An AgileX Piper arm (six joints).
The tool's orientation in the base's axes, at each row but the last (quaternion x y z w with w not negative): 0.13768, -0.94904, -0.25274, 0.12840; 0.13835, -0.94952, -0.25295, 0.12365; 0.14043, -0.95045, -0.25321, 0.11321; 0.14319, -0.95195, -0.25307, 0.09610; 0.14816, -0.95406, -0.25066, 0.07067; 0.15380, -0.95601, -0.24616, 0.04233; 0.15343, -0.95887, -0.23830, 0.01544; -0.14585, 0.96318, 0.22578, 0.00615; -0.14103, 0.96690, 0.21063, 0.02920; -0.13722, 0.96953, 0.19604, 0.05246; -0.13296, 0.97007, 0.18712, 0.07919
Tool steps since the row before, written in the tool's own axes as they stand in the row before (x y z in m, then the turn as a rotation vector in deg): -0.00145, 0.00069, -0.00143, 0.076, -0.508, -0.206; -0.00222, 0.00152, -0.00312, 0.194, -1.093, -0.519; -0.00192, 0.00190, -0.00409, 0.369, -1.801, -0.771; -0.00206, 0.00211, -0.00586, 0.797, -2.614, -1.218; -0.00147, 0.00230, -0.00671, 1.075, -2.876, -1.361; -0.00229, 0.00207, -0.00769, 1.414, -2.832, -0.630; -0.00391, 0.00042, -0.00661, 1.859, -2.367, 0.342; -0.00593, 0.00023, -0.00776, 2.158, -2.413, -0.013; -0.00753, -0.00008, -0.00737, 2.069, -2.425, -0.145; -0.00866, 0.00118, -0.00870, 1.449, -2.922, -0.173; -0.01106, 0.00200, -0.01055, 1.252, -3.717, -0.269
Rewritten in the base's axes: 0.00166, 0.00041, 0.00130, 0.094, -0.540, -0.076; 0.00271, 0.00060, 0.00304, 0.196, -1.206, -0.094; 0.00257, 0.00037, 0.00416, 0.253, -1.965, -0.219; 0.00296, -0.00025, 0.00585, 0.147, -2.981, -0.204; 0.00223, -0.00069, 0.00686, -0.021, -3.353, -0.194; 0.00281, -0.00108, 0.00772, -0.470, -3.088, -0.811; 0.00428, -0.00146, 0.00622, -1.127, -2.393, -1.477; 0.00603, -0.00154, 0.00753, -1.381, -2.670, -1.201; 0.00726, -0.00117, 0.00754, -1.292, -2.712, -1.076; 0.00753, -0.00026, 0.00976, -0.557, -3.011, -1.135; 0.00886, 0.00026, 0.01261, -0.151, -3.714, -1.279
